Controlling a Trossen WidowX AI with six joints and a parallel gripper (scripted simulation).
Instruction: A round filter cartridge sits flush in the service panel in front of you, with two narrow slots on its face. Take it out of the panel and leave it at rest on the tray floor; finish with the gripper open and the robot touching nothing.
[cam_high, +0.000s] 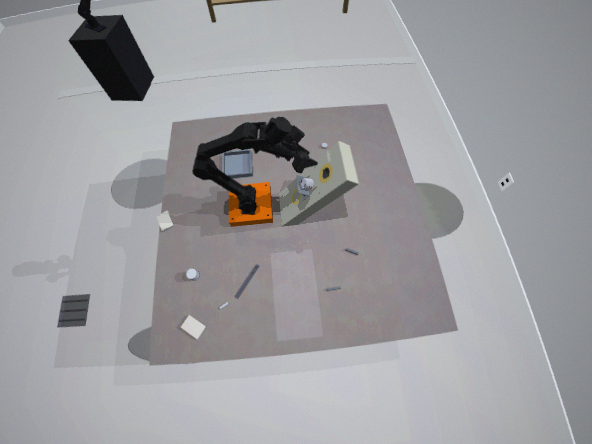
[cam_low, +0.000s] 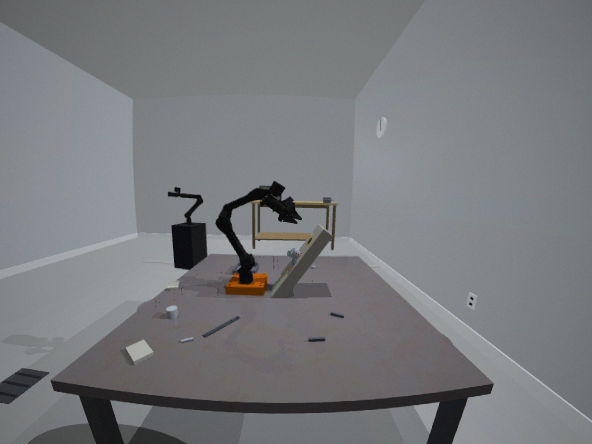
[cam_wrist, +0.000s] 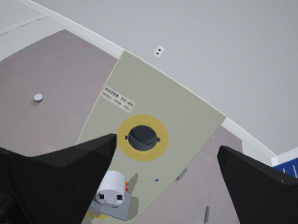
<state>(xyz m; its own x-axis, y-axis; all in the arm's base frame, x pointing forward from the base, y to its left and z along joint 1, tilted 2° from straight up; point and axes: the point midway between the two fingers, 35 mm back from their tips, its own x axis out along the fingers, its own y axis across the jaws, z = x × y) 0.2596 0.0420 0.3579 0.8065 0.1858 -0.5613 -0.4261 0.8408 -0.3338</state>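
Right now my gripper tip is 170 mm above the round white filter cartridge, 20 mm past it and 10 mm to the left of it. Round my gripper tip: grey-blue tray (390 mm behind, 380 mm below, 210 mm to the left); then grey bracket (210 mm below, 30 mm behind, 10 mm to the right).
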